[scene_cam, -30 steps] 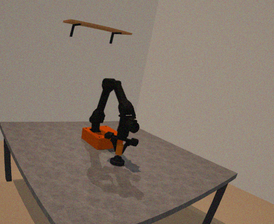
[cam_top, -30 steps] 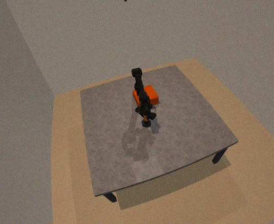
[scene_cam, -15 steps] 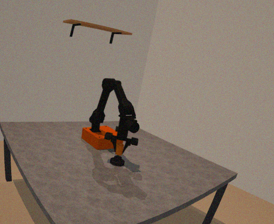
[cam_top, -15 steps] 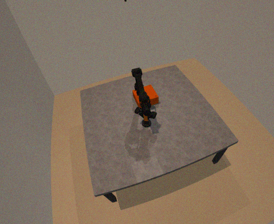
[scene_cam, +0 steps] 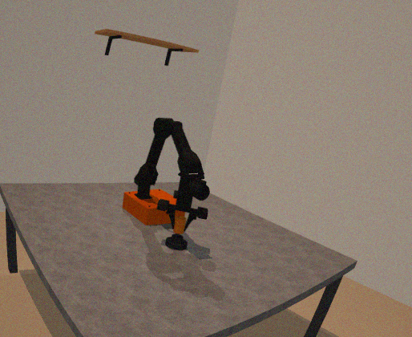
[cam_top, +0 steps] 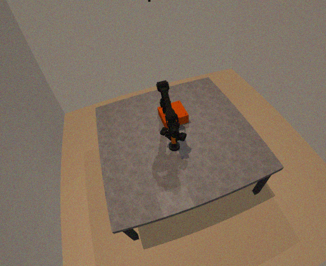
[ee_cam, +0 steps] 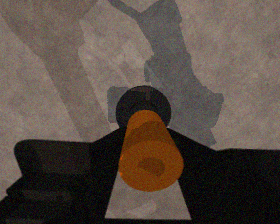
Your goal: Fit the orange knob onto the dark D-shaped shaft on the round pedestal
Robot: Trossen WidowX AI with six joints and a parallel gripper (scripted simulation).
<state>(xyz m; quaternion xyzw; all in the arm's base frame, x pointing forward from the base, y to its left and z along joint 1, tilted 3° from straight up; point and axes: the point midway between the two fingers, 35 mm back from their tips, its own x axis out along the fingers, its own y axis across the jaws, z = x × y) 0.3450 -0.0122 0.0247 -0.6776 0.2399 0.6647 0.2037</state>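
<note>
Right now the orange knob is 2 cm above my gripper tip. From my gripper tip the other things lie so: dark round pedestal 4 cm below.
</note>
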